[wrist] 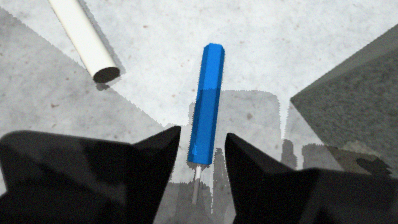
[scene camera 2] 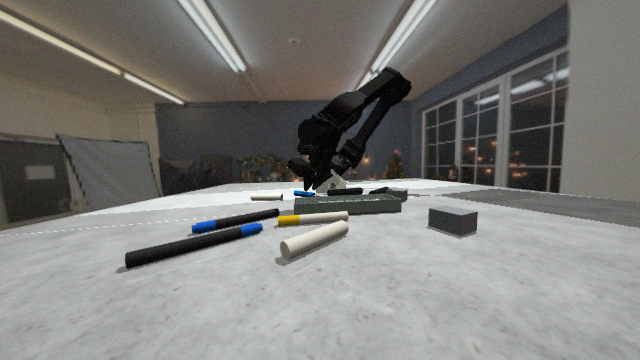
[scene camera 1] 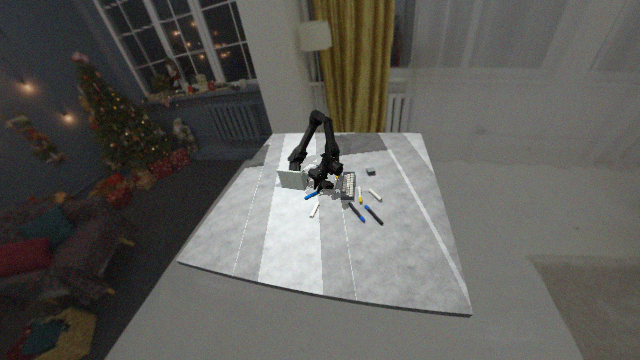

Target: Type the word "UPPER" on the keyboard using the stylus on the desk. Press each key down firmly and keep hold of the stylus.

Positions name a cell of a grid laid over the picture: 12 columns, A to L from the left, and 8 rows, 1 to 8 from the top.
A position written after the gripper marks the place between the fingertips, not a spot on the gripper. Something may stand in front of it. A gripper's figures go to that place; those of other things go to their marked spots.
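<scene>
Stylus (wrist: G6), 12 cm from the lens. Gripper (wrist: G5), 12 cm from the lens.
</scene>
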